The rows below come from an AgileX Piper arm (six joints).
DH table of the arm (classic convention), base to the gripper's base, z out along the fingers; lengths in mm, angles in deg. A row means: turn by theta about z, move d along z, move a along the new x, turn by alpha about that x. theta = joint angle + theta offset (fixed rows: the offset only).
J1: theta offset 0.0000; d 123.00; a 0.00; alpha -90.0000
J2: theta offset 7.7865; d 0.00; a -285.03; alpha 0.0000
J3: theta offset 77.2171; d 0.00; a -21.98; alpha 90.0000
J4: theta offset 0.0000; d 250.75; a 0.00; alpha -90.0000
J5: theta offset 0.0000; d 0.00; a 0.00; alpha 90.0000
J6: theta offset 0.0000; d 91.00; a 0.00; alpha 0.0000
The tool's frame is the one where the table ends.
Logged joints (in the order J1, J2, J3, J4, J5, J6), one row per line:
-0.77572 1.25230 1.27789 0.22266 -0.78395 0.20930
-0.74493 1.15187 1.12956 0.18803 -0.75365 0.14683
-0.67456 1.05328 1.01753 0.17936 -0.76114 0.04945
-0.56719 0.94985 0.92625 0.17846 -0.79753 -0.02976
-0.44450 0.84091 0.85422 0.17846 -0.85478 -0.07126
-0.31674 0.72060 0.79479 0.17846 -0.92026 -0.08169
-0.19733 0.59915 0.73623 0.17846 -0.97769 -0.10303
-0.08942 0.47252 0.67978 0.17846 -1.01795 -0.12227
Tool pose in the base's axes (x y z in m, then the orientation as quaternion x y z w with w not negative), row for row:
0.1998 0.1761 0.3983 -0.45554 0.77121 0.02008 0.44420
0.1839 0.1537 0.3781 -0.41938 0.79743 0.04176 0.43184
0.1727 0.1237 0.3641 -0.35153 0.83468 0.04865 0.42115
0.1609 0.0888 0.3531 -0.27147 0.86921 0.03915 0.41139
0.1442 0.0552 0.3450 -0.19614 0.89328 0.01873 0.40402
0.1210 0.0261 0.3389 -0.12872 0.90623 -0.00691 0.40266
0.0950 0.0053 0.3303 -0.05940 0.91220 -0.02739 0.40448
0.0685 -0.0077 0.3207 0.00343 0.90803 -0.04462 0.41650
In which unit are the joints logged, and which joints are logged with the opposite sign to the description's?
The joints are logged in radians. Opposite sign: J1, J3, J4, J5, J6.
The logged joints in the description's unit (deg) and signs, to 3 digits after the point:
44.445 71.752 -73.218 -12.757 44.917 -11.992
42.681 65.997 -64.719 -10.773 43.181 -8.413
38.649 60.348 -58.300 -10.277 43.610 -2.833
32.498 54.422 -53.070 -10.225 45.695 1.705
25.468 48.181 -48.943 -10.225 48.975 4.083
18.148 41.287 -45.538 -10.225 52.727 4.680
11.306 34.329 -42.183 -10.225 56.018 5.903
5.123 27.073 -38.949 -10.225 58.324 7.006

